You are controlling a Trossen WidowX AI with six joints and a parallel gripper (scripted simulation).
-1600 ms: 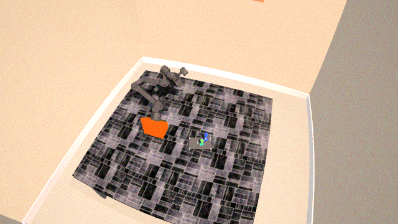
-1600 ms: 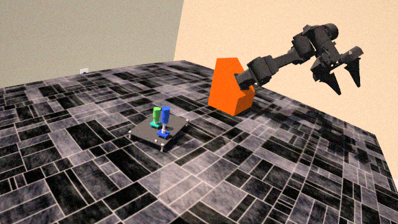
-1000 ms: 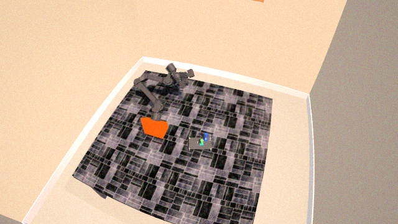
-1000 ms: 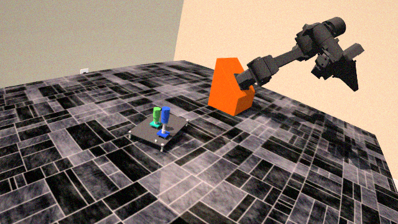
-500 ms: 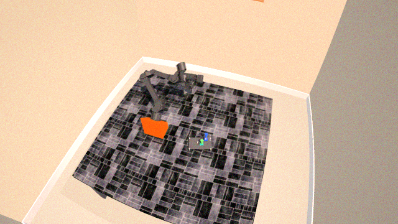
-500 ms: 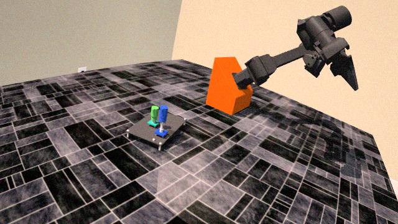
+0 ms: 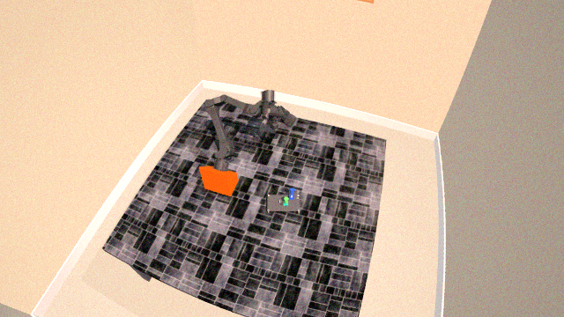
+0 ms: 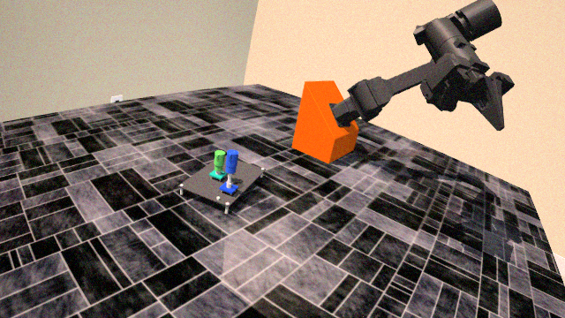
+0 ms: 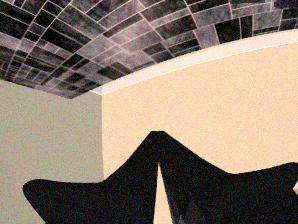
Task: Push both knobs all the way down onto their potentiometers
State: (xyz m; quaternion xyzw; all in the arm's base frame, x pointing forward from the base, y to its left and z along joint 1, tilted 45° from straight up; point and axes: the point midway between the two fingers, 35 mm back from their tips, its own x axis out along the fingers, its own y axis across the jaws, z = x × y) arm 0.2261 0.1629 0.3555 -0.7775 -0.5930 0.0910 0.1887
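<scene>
Now: gripper tip 35 cm to the left of the blue knob, 17 cm above it and 16 cm short of it. The rest, counted from my gripper tip: green knob (39 cm to the right, 19 cm below, 15 cm ahead).
</scene>
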